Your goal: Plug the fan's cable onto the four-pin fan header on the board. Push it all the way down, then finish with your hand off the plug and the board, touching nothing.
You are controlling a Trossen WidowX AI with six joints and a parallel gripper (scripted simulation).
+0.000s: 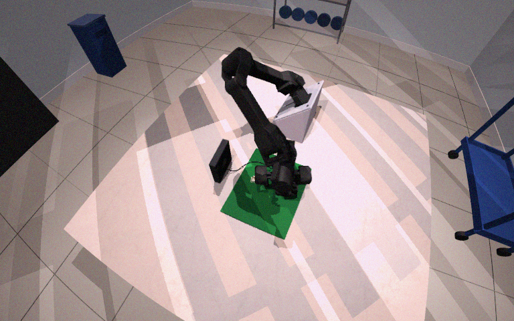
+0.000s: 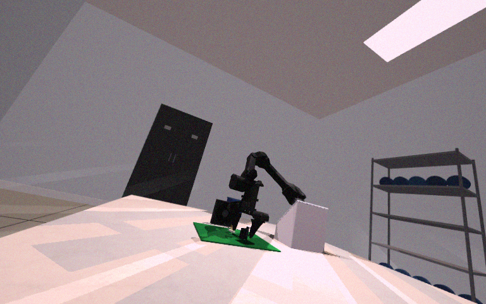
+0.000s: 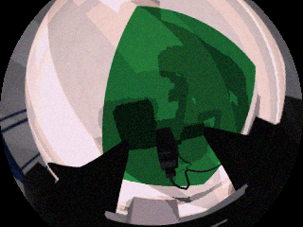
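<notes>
Now: the green board 4 cm to the right of my gripper tip, 3 cm below it and 2 cm ahead of it. Also, from my gripper tip: black plug (1 cm behind); black fan (22 cm to the right, 4 cm above, 1 cm ahead); four-pin fan header (10 cm to the right, 2 cm below, 1 cm ahead).
</notes>
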